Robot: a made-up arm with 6 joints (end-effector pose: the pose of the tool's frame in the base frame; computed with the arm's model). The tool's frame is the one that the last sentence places. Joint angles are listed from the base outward.
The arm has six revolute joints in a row. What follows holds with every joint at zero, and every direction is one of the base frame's.
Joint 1 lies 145 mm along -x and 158 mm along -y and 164 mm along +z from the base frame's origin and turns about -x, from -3.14 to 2.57 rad.
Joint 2 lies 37 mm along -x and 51 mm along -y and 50 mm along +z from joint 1 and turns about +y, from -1.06 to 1.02 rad.
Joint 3 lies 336 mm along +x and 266 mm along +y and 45 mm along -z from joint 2 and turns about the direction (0.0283, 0.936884, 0.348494), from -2.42 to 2.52 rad.
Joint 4 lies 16 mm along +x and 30 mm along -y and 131 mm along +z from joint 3 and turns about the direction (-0.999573, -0.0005, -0.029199), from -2.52 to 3.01 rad.
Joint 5 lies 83 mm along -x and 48 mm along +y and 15 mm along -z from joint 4 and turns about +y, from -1.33 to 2.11 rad.
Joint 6 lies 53 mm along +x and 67 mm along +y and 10 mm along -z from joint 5 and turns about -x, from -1.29 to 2.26 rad.
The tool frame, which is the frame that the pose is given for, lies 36 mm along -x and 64 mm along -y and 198 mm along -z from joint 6; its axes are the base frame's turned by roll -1.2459, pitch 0.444 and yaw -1.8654 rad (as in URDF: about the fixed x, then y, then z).
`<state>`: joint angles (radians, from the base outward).
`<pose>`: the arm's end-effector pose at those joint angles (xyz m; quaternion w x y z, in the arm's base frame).
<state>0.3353 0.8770 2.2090 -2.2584 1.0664 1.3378</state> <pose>0.0737 0.0100 -0.1838 0.3719 -0.1149 -0.8654 -0.3156</pose>
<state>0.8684 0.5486 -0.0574 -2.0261 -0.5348 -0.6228</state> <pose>0.2962 0.1300 0.0488 0.4906 0.5868 0.6179 -0.1820</pose>
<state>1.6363 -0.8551 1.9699 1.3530 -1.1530 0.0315</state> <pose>0.2323 0.0207 -0.0528 0.1239 -0.9887 -0.0810 -0.0241</pose>
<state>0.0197 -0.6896 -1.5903 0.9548 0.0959 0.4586</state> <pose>0.0882 -0.0655 0.2260 0.0500 0.4982 -0.0179 -0.8654</pose>
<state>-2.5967 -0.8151 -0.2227 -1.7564 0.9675 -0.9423</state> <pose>-0.3528 -0.5469 0.0707 0.3056 0.4769 -0.3623 0.7402</pose>
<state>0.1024 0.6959 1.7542 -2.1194 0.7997 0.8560</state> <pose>0.2119 0.1042 -0.0161 0.3373 -0.0276 -0.8822 -0.3275</pose>
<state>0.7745 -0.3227 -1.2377 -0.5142 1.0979 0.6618</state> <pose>0.1109 -0.0278 -0.0444 0.5652 -0.3732 0.0419 -0.7345</pose>
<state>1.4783 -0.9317 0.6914 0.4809 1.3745 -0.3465</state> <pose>-0.2161 0.0813 -0.0136 0.1651 0.3452 -0.1470 0.9121</pose>
